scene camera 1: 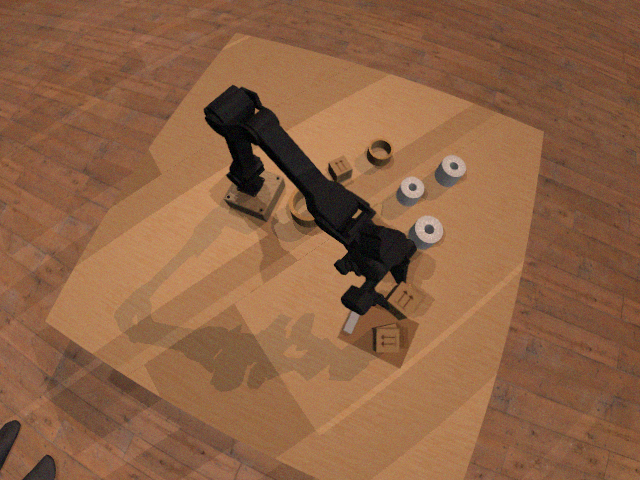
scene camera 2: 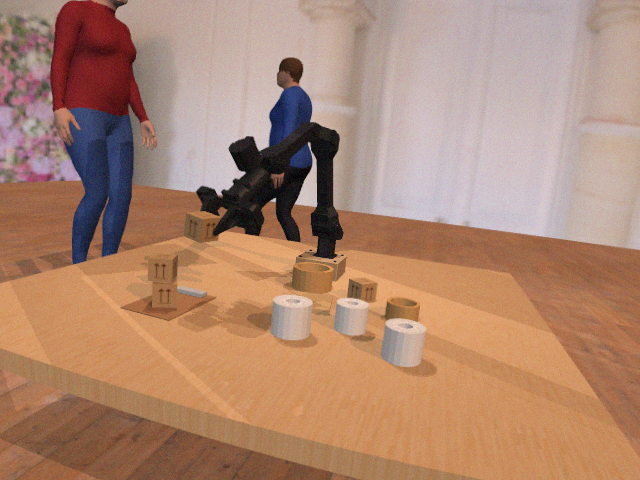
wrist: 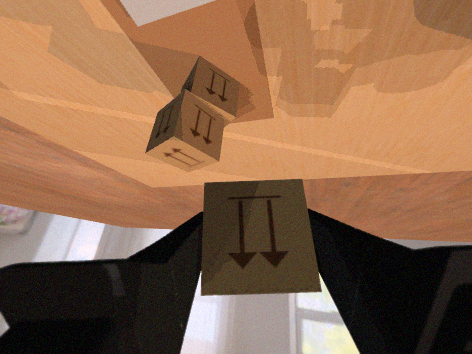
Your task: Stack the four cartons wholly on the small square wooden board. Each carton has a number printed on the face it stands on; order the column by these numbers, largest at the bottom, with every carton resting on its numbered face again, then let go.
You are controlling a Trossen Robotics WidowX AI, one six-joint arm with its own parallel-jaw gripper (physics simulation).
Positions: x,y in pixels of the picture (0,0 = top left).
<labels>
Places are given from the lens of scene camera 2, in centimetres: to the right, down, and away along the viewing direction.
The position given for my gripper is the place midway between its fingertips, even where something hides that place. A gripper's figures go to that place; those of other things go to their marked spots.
my gripper (scene camera 2: pixel 205 230): -26, -2, 96
flat grey slab (scene camera 2: pixel 188 299): -31, 14, 102
</labels>
